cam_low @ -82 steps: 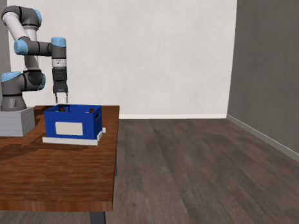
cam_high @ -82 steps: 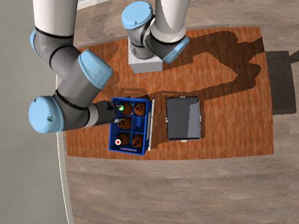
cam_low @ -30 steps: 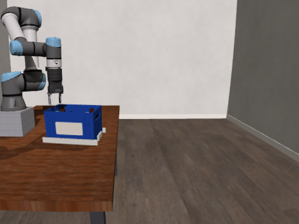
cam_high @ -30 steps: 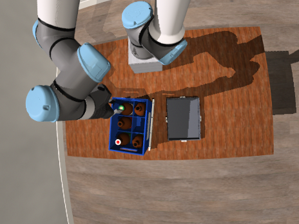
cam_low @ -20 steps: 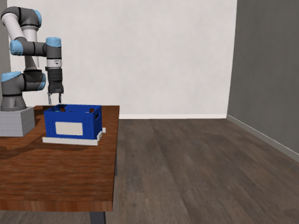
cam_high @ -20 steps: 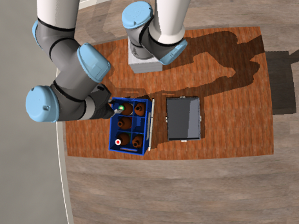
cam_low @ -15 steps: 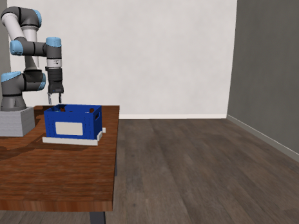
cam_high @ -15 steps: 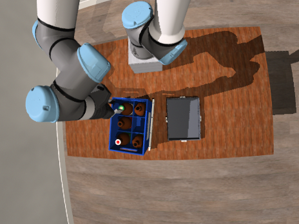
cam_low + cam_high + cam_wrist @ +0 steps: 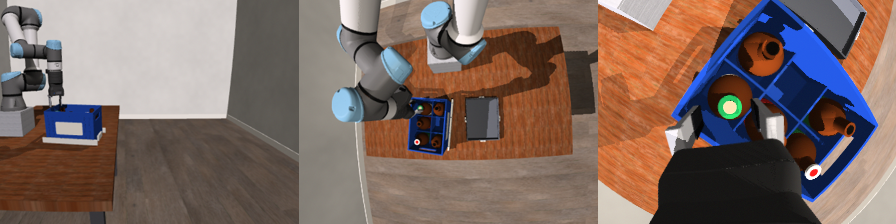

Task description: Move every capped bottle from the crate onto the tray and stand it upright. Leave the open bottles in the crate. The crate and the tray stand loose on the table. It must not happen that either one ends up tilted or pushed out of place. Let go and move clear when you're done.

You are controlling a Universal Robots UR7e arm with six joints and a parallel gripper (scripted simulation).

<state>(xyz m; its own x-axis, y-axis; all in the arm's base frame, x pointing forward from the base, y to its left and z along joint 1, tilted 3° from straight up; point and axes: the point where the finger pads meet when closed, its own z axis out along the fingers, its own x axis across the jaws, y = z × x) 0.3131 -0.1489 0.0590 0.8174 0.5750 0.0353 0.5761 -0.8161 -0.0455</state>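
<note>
My gripper is now 120 mm above the green-capped bottle. From my hand the other things lie so: brown bottle 190 mm ahead, 60 mm to the left, 120 mm below; blue crate 90 mm ahead, 30 mm to the left, 130 mm below; red-capped bottle 180 mm ahead, 30 mm to the right, 120 mm below.
</note>
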